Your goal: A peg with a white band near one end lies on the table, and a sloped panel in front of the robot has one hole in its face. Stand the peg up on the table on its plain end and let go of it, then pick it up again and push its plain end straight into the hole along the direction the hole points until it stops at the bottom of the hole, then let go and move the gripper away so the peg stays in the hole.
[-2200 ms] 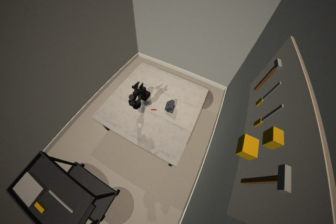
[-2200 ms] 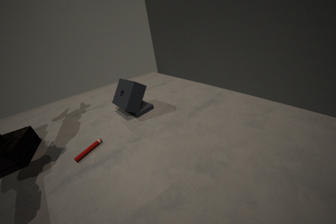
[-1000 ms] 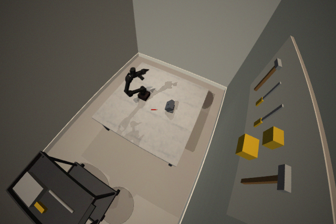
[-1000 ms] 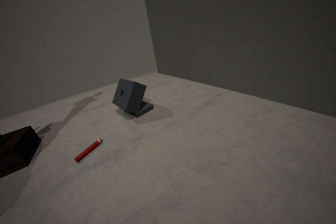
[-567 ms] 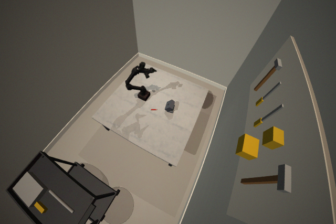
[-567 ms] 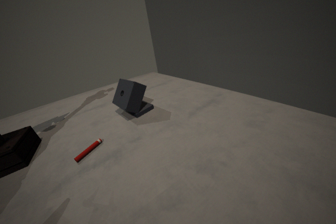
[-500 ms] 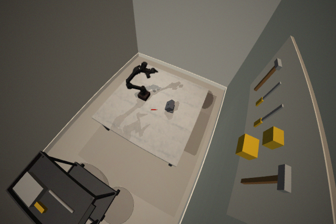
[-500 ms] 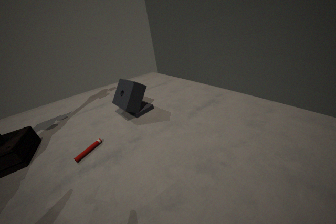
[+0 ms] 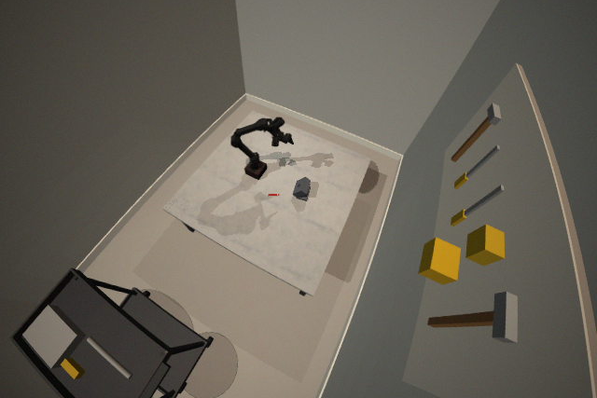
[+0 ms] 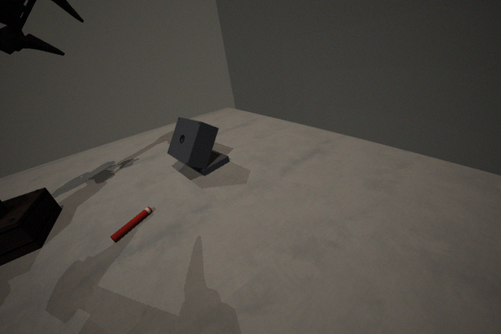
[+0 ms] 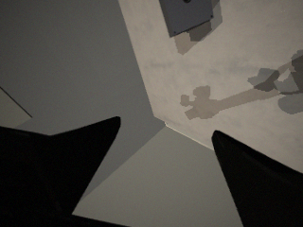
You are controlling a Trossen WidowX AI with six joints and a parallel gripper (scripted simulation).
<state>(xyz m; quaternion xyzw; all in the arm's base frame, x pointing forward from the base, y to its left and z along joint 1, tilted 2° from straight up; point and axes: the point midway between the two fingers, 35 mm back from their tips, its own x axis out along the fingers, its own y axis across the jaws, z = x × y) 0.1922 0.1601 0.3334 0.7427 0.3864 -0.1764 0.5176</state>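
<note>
My gripper tip is 6 cm short of the red peg, 23 cm to the left of it and 37 cm above it. The rest, counted from my gripper tip: grey sloped panel: 19 cm ahead, 7 cm to the right, 30 cm below.
</note>
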